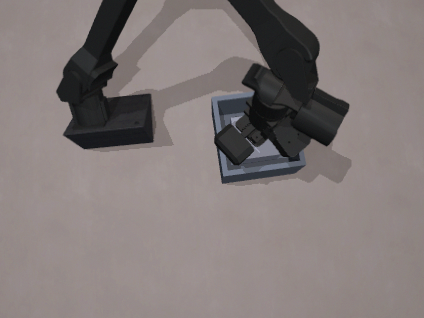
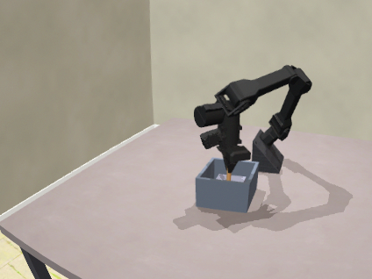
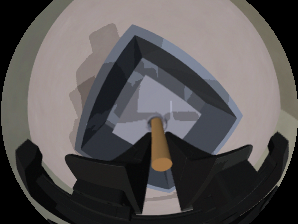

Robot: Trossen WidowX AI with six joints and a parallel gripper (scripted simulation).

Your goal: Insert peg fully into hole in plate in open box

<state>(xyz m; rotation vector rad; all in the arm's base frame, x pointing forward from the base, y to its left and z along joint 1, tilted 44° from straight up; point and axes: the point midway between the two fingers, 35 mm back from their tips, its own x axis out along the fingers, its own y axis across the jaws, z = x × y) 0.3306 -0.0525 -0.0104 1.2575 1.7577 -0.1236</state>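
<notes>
Now: hand 8 cm above the pale plate. From my hand the other things lie so: orange peg: 3 cm below; then blue-grey box: 10 cm below.
</notes>
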